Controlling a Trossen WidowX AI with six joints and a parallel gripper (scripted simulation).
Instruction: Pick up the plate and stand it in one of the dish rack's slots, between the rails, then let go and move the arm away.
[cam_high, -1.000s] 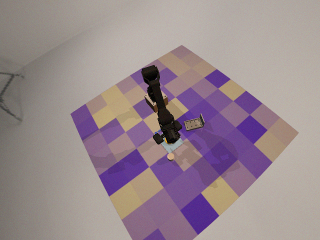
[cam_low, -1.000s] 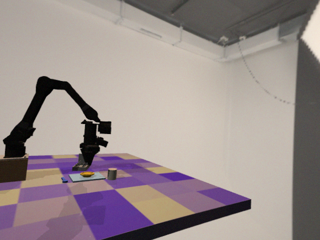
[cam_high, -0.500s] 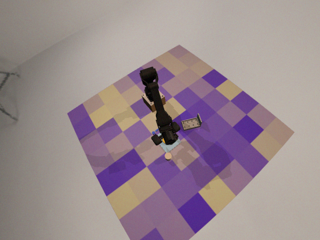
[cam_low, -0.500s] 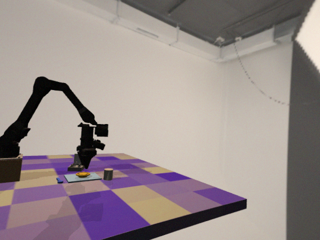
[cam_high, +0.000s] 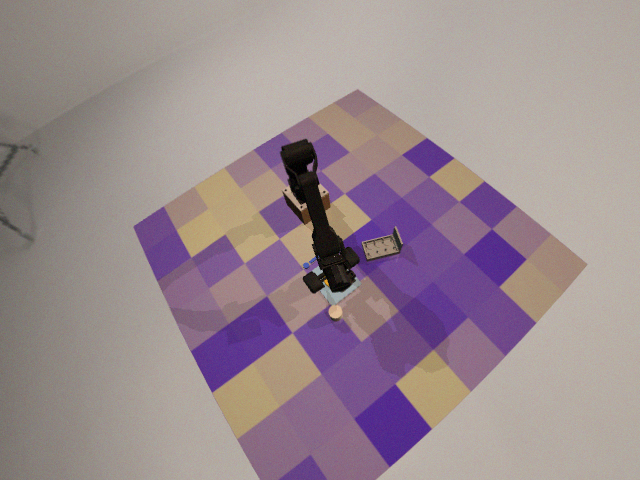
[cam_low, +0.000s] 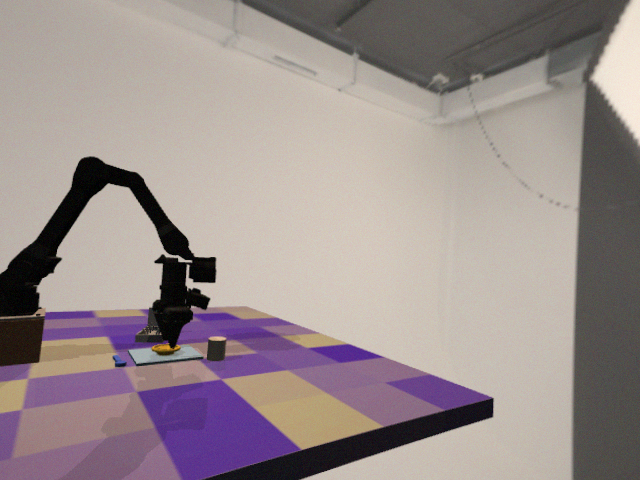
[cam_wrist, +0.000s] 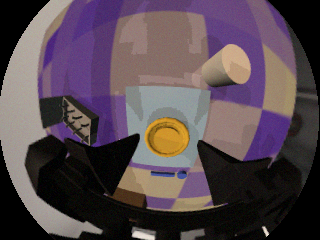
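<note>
Right now the orange plate is 10 mm behind my gripper tip and 10 mm below it. Round my gripper tip: grey dish rack (10 mm behind, 210 mm to the left, 10 mm below); then blue spoon (110 mm behind, 30 mm to the right, 30 mm below).
</note>
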